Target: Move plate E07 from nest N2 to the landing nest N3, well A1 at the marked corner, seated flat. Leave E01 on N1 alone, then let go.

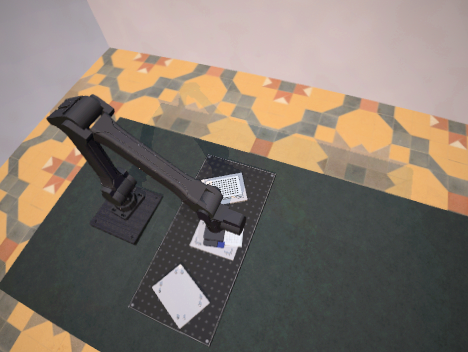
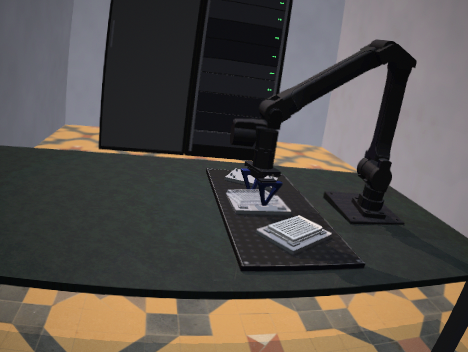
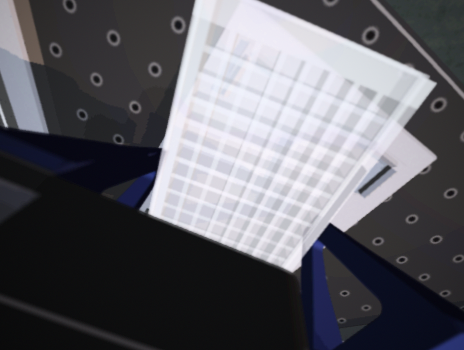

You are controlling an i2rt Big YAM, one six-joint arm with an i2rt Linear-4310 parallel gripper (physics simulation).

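Observation:
Plate E07 [image 1: 235, 239] [image 2: 244, 197] [image 3: 269, 143] is a clear well plate and lies on the white nest N2 [image 1: 199, 243] [image 2: 279, 208] [image 3: 407, 160] in the middle of the black perforated board [image 1: 170, 257] [image 2: 264, 253] [image 3: 111, 56]. My gripper [image 1: 216, 242] [image 2: 258, 195] [image 3: 240, 193] is down over it. Its blue fingers press against the plate's two long sides. Plate E01 [image 1: 226, 186] [image 2: 295, 228] sits on nest N1 [image 2: 293, 246] at one end of the board. The landing nest N3 [image 1: 180, 295] [image 2: 235, 174] is an empty white square at the other end.
The arm's base plate [image 1: 126, 217] [image 2: 361, 214] stands on the dark green table beside the board. A tall dark server cabinet [image 2: 151, 75] stands behind the table.

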